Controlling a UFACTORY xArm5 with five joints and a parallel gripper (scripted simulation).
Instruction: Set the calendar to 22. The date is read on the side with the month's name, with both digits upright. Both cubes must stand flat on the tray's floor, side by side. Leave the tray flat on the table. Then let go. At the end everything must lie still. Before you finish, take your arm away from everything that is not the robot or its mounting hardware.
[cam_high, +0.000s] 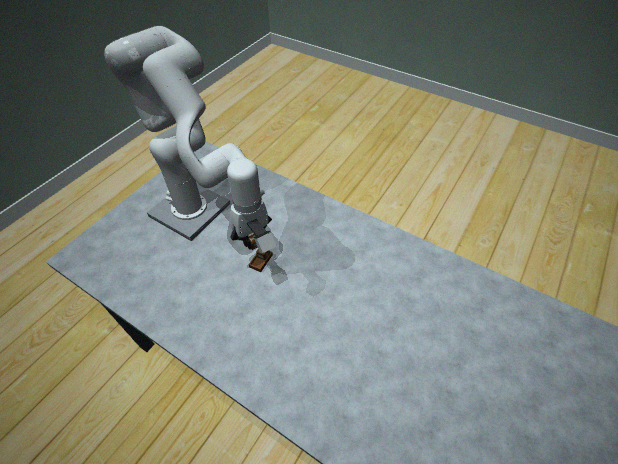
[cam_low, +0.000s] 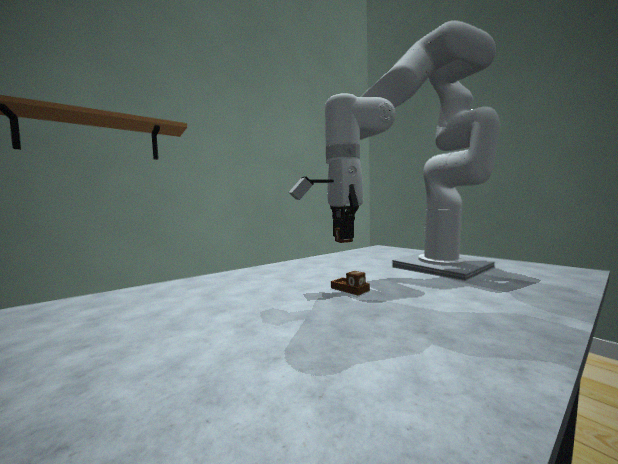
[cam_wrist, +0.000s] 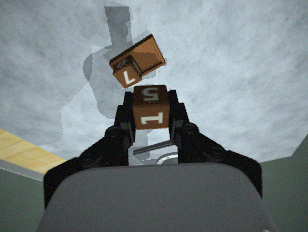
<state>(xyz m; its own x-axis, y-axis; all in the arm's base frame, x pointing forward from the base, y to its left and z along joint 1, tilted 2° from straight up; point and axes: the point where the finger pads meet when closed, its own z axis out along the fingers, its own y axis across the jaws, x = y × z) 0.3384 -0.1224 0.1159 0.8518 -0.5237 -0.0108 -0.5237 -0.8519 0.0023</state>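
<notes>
Now: hand 10 mm above the date cube. Also, from my hand: brown calendar tray 130 mm below, 20 mm to the left.
</notes>
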